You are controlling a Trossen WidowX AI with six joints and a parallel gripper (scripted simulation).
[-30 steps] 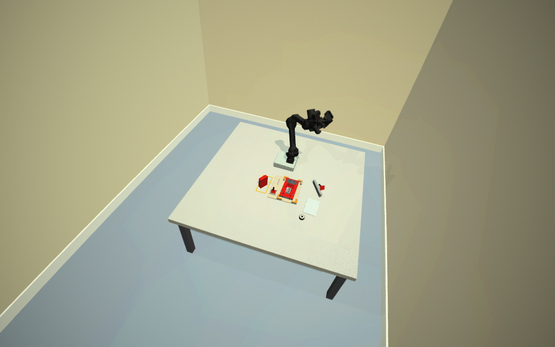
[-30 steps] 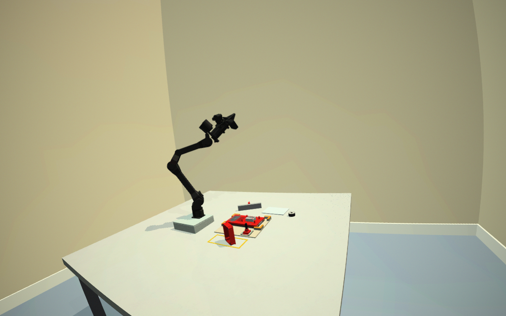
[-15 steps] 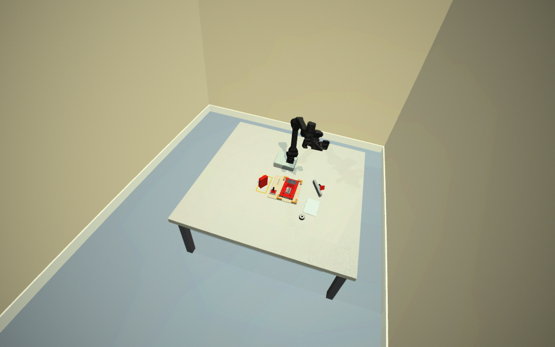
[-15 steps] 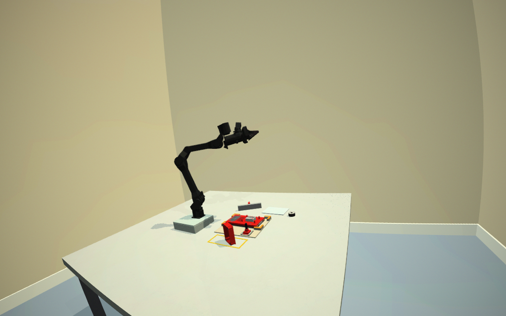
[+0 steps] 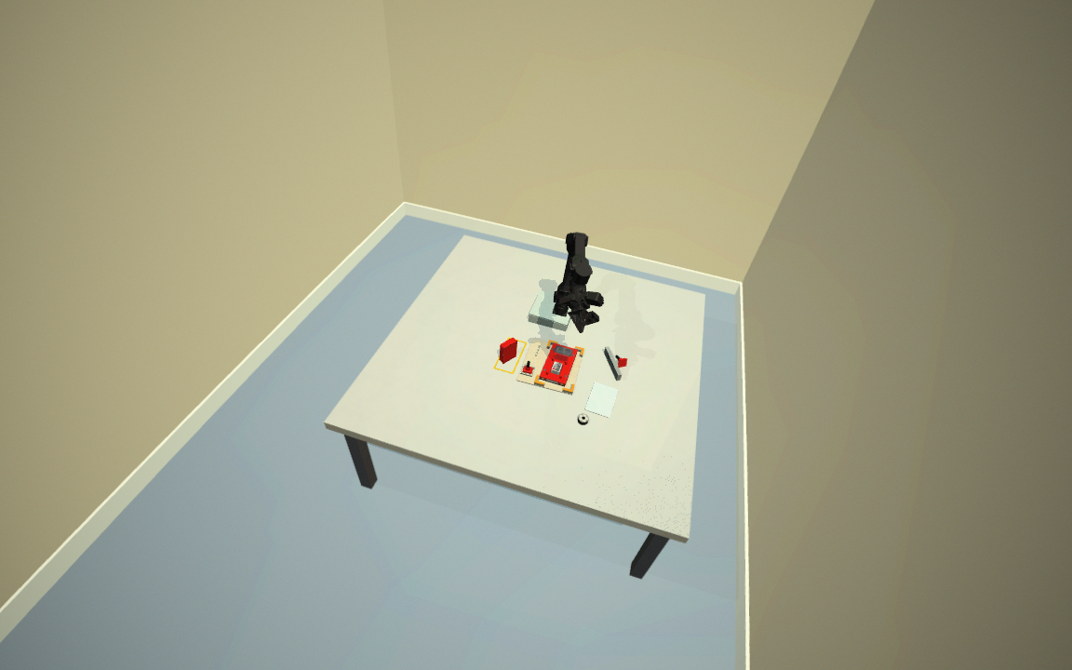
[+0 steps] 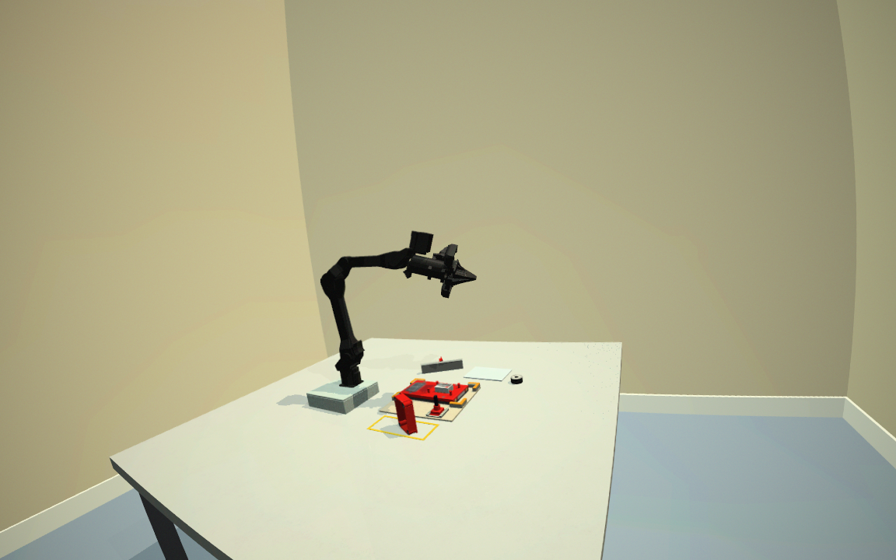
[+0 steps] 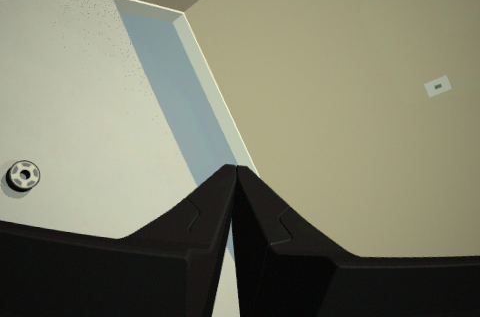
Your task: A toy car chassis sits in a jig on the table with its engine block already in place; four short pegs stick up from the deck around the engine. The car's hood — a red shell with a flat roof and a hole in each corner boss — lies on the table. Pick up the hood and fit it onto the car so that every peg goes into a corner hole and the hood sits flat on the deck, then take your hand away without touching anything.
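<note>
My gripper tip is now 320 mm above the red hood, 270 mm to the left of it and 140 mm past it. Also, from my gripper tip: pale sheet (370 mm below, 130 mm to the left, 40 mm behind); grey engine block (340 mm below, 120 mm behind, 60 mm to the right).
</note>
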